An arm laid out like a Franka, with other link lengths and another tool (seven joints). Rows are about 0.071 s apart.
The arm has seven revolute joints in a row. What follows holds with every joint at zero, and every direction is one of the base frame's.
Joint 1 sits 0.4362 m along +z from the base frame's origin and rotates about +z.
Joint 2 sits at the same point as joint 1 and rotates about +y.
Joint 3 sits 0.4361 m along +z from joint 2 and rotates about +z.
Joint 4 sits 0.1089 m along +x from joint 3 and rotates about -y.
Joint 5 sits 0.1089 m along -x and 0.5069 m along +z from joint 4 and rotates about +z.
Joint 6 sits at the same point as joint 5 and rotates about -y.
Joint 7 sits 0.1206 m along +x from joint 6 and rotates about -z.
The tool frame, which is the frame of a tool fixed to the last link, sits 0.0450 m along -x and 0.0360 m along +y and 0.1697 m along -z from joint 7; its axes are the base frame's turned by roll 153.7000, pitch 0.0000 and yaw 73.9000 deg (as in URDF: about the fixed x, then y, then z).
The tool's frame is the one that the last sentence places.
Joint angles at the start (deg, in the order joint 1, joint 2, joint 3, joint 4, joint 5, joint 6, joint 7): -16.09, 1.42, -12.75, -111.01, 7.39, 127.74, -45.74
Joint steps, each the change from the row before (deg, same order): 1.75, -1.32, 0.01, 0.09, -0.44, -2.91, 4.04; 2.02, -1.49, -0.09, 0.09, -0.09, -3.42, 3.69; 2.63, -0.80, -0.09, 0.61, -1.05, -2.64, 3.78; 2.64, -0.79, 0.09, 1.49, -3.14, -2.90, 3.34; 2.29, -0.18, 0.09, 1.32, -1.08, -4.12, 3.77; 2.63, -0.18, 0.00, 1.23, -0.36, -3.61, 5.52; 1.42, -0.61, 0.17, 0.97, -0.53, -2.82, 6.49; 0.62, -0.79, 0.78, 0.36, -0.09, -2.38, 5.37; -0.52, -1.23, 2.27, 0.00, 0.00, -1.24, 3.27; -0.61, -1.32, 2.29, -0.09, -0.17, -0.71, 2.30
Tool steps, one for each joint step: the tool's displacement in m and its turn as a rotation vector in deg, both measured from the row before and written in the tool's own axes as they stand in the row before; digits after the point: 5 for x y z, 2 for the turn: 0.02793, 0.00891, -0.00994, 1.34, 0.20, 2.36; 0.03083, 0.00655, -0.01253, 1.63, 0.65, 2.20; 0.03428, 0.00863, -0.00691, 1.51, 0.04, 0.77; 0.03115, 0.01267, -0.01394, 1.41, -1.15, -1.57; 0.03122, 0.00484, -0.00813, 2.80, -0.36, 0.86; 0.03661, 0.00475, -0.00828, 2.28, -0.92, 2.62; 0.02382, 0.00278, -0.01343, 1.31, -2.27, 4.15; 0.02053, -0.00279, -0.01250, 1.28, -1.72, 3.54; 0.02203, -0.00473, -0.01658, 0.05, -0.58, 1.39; 0.01942, -0.00517, -0.01739, -0.52, -0.30, 0.49
